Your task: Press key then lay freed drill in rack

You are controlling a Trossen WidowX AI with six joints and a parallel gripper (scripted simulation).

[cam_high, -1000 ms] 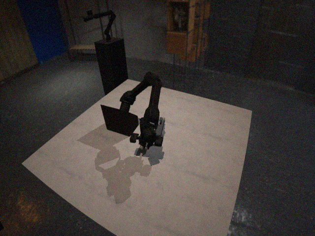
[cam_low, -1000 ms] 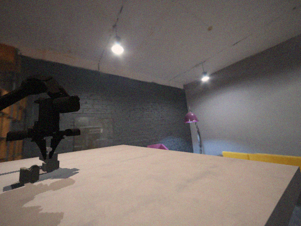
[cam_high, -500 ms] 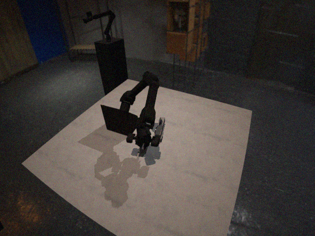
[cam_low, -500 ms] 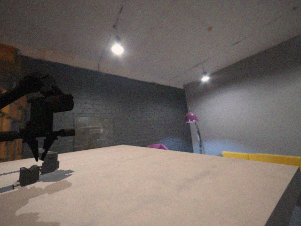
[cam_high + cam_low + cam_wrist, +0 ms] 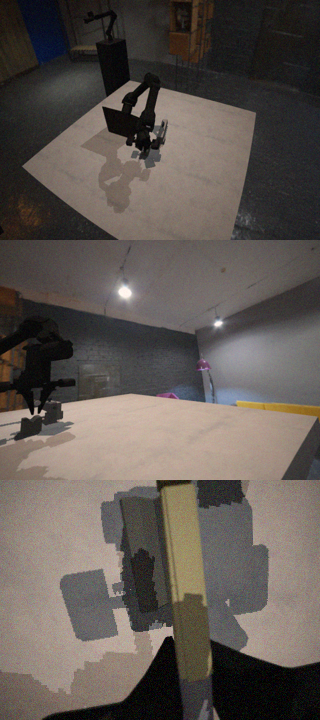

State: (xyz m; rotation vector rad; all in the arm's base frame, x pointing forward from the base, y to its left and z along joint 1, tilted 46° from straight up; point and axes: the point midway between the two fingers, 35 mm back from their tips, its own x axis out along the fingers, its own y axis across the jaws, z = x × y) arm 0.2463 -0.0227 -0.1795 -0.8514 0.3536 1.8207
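Right now the drill is 20 mm behind my gripper tip, 40 mm to the left of it and 30 mm above it. Also, from my gripper tip: grey sleeve (20 mm behind, 230 mm to the left, 10 mm below); rack (20 mm behind, 50 mm to the left, 40 mm below).
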